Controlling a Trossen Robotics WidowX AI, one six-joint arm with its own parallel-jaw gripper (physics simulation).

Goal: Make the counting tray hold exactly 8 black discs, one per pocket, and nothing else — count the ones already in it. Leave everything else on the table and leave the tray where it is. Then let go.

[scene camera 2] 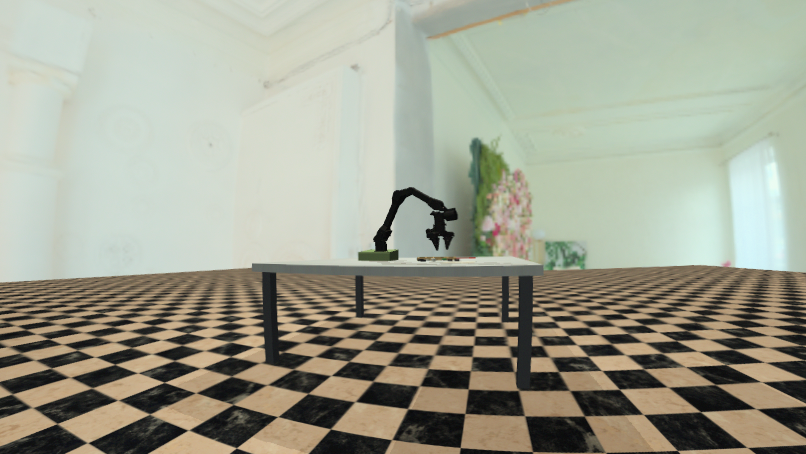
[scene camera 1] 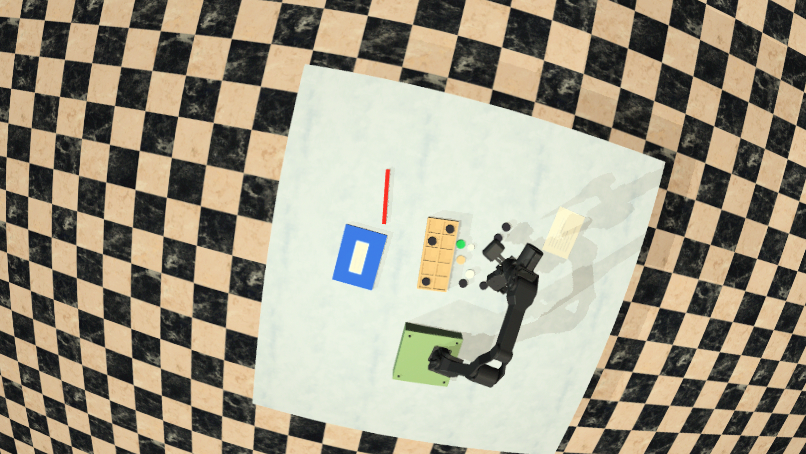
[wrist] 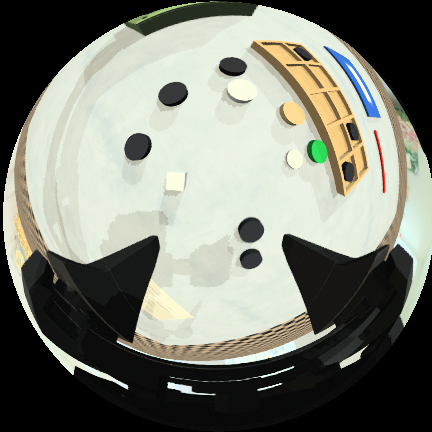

Note:
My gripper (scene camera 1: 504,255) is open, holding nothing. Also in view: a tan counting tray (scene camera 1: 436,260).
The tan counting tray is seen too in the wrist view (wrist: 328,108). My gripper shows as well in the wrist view (wrist: 221,241).

